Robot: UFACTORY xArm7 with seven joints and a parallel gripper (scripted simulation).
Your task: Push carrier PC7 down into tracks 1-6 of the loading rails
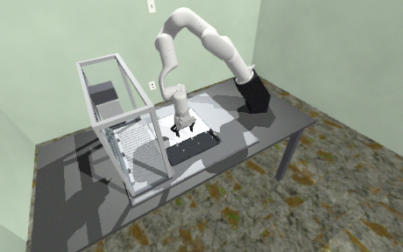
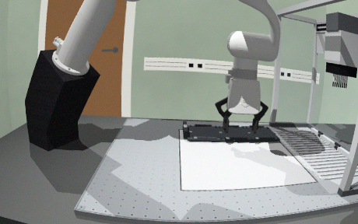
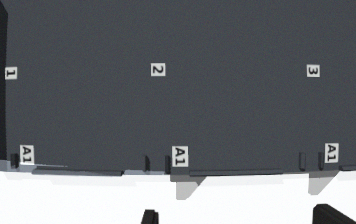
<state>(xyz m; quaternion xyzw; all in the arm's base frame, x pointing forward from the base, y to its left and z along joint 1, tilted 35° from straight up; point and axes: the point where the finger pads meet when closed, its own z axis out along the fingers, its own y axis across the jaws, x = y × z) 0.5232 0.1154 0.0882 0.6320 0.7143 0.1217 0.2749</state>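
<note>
My hand is 1 cm past the carrier PC7, 9 cm to the right of it and 4 cm above it. Also, from my hand: pipetting head (34 cm ahead, 4 cm to the right, 29 cm above); frame post (22 cm ahead, 33 cm to the right, 19 cm above).
</note>
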